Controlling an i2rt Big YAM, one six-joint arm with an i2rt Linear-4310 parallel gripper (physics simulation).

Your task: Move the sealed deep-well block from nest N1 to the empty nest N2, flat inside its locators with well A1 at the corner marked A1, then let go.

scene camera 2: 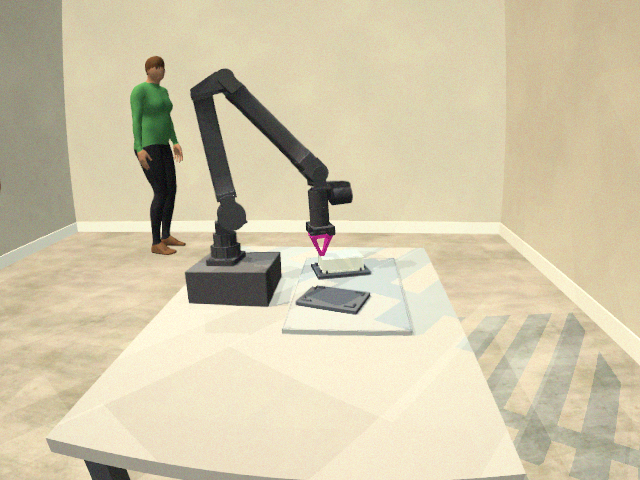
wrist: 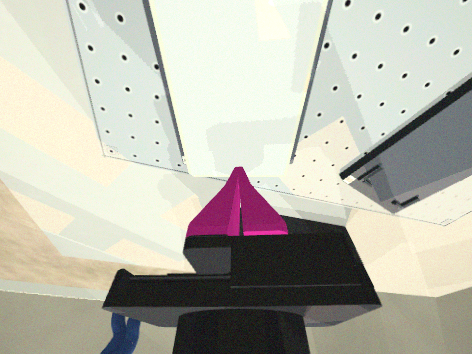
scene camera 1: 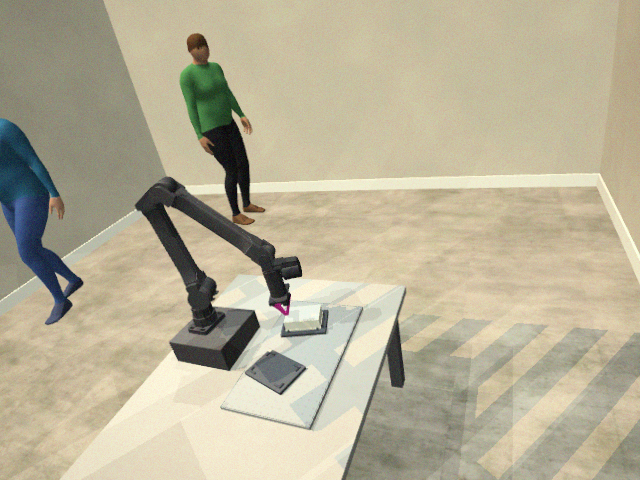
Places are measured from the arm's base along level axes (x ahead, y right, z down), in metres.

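Pixels of known places: gripper, fingertip midpoint: (scene camera 2: 322, 255) (wrist: 239, 172) (scene camera 1: 286, 314); arm's base, origin of the base link: (scene camera 2: 226, 260) (scene camera 1: 207, 323).
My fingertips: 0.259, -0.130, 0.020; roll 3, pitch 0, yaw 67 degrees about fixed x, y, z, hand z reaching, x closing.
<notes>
For each thing: its top centre in the pictures, then the offset to it from my fingertips, as dx, dy, dz. Level surfaces: height alone.
- white deep-well block, middle of its top: (wrist: 237, 104) (scene camera 2: 340, 254) (scene camera 1: 302, 313) +0.054, -0.020, -0.001
- dark nest N1, middle of its top: (wrist: 237, 88) (scene camera 2: 340, 264) (scene camera 1: 304, 320) +0.054, -0.020, +0.031
- perforated board, middle of its top: (wrist: 393, 90) (scene camera 2: 349, 286) (scene camera 1: 298, 351) +0.090, +0.112, +0.052
- table, its level: dz +0.066
The white deep-well block (scene camera 1: 303, 317) (scene camera 2: 342, 262) (wrist: 235, 90) sits in the dark nest N1 (scene camera 1: 305, 333) (scene camera 2: 343, 274) at the far end of the light board. The other dark nest, N2 (scene camera 1: 276, 370) (scene camera 2: 333, 298) (wrist: 425, 135), lies nearer the cameras, turned at an angle, with nothing in it; its raised corner locators show. My gripper (scene camera 1: 286, 313) (scene camera 2: 322, 254) (wrist: 239, 172) has its magenta fingers shut on nothing, tips together, at the arm-base-side end of the block. The tips look close above the block's top; exact contact cannot be told. The mark A1 cannot be read.
The perforated board (scene camera 1: 268, 416) (scene camera 2: 351, 331) (wrist: 320, 165) carries both nests on the table (scene camera 1: 155, 428) (scene camera 2: 248, 403). The arm's dark base box (scene camera 1: 214, 341) (scene camera 2: 227, 284) stands left of the board. A person in green (scene camera 1: 209, 98) (scene camera 2: 154, 113) stands behind the table; another in blue (scene camera 1: 25, 170) stands at left.
</notes>
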